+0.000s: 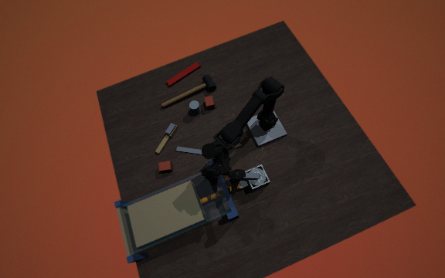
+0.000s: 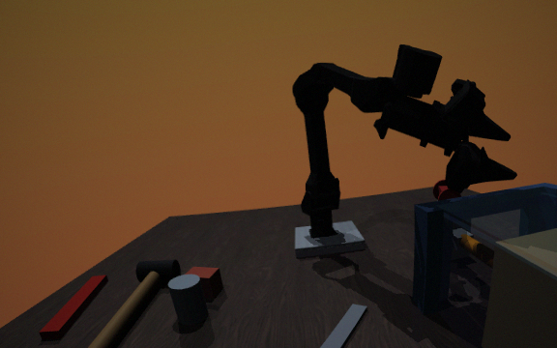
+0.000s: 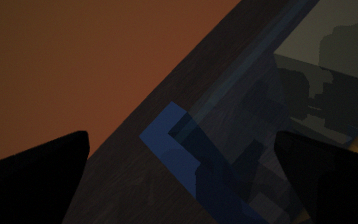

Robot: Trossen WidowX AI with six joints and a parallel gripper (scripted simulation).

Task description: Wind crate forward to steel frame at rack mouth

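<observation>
Now: the winch handle 110 mm below my gripper tip, 110 mm behind it and 60 mm to the right of it. Round my gripper tip: red knob (80 mm to the right, 80 mm below, 80 mm behind); then blue steel frame (110 mm below, 40 mm to the right, 10 mm behind); then clear-panelled cubby (230 mm ahead, 100 mm below, 50 mm to the right).
</observation>
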